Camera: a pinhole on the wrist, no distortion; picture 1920 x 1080 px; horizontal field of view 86.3 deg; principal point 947.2 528.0 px. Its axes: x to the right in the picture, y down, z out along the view. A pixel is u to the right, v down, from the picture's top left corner.
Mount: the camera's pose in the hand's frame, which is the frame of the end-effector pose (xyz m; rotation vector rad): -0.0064 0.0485 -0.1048 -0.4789 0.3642 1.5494
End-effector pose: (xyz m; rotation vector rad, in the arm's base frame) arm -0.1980 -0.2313 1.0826 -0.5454 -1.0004 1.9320
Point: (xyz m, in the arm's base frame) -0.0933 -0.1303 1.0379
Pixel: behind the camera
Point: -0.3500 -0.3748 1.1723
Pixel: 330 579
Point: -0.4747 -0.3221 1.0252
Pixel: 905 224
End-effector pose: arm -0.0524 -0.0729 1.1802 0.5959 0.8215 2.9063
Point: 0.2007 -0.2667 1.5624
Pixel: 1089 698
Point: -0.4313 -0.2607 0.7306
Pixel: behind the camera
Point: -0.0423 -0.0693 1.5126
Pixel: 709 137
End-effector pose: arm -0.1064 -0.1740 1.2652 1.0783 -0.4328 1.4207
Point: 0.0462 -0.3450 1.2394
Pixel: outside the picture
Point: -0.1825 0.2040 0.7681
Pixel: behind the camera
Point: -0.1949 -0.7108 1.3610
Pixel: 704 879
